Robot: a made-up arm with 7 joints. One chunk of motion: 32 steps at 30 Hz.
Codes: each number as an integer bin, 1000 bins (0 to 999) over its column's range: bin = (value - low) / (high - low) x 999, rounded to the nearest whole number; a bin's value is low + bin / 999 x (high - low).
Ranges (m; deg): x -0.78..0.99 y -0.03..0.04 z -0.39..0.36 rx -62..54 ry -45..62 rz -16..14
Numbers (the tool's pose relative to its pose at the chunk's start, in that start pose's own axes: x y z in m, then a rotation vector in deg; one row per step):
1: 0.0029 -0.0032 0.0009 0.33 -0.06 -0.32
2: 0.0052 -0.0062 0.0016 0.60 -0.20 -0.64
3: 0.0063 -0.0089 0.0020 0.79 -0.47 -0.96
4: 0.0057 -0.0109 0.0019 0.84 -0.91 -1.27
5: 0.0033 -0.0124 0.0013 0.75 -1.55 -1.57
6: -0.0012 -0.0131 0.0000 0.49 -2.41 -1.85
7: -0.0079 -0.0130 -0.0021 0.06 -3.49 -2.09
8: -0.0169 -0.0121 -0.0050 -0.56 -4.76 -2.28
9: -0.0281 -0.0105 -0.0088 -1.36 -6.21 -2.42
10: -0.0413 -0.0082 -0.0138 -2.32 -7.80 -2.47
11: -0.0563 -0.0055 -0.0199 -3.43 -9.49 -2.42
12: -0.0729 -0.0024 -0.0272 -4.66 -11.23 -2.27
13: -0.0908 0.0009 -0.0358 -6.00 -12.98 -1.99
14: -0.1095 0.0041 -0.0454 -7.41 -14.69 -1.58
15: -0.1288 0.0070 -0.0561 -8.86 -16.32 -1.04
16: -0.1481 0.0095 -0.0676 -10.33 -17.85 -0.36
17: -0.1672 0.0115 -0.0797 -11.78 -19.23 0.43
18: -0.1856 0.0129 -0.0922 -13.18 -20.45 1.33
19: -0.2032 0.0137 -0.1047 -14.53 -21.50 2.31
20: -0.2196 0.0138 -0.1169 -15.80 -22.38 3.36
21: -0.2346 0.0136 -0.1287 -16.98 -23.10 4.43
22: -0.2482 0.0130 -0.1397 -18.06 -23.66 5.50
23: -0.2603 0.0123 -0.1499 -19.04 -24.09 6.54
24: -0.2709 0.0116 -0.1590 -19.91 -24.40 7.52
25: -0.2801 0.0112 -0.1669 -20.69 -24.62 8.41
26: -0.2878 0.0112 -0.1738 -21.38 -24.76 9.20
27: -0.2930 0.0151 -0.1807 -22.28 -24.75 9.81
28: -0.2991 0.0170 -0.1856 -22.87 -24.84 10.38
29: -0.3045 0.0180 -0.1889 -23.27 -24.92 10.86
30: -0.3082 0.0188 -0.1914 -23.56 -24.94 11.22
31: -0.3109 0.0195 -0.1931 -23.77 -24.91 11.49
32: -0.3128 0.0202 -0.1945 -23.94 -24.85 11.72
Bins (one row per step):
1: 442 382 521 537 420 522
2: 443 340 522 539 418 511
3: 444 301 522 541 416 501
4: 443 273 522 541 412 491
5: 442 251 521 540 406 481
6: 440 241 519 538 398 471
7: 436 243 517 534 388 463
8: 431 255 513 529 376 457
9: 424 278 508 522 362 452
10: 417 311 501 514 347 451
11: 408 350 493 504 332 452
12: 399 394 483 494 315 457
13: 389 441 472 482 299 467
14: 378 487 459 470 283 480
15: 368 528 445 458 268 498
16: 357 564 429 445 253 521
17: 346 592 413 432 241 547
18: 335 612 397 420 229 577
19: 326 624 380 409 219 610
20: 316 625 364 398 211 645
21: 308 622 348 388 204 680
22: 300 614 333 378 199 716
23: 293 604 320 370 195 751
24: 287 594 308 362 192 783
25: 282 588 297 356 190 813
26: 278 588 288 350 189 839
27: 275 644 279 342 189 859
28: 271 671 272 337 188 878
29: 268 685 268 334 187 894
30: 266 696 265 331 187 906
31: 265 706 262 329 188 915
32: 264 716 260 328 188 923

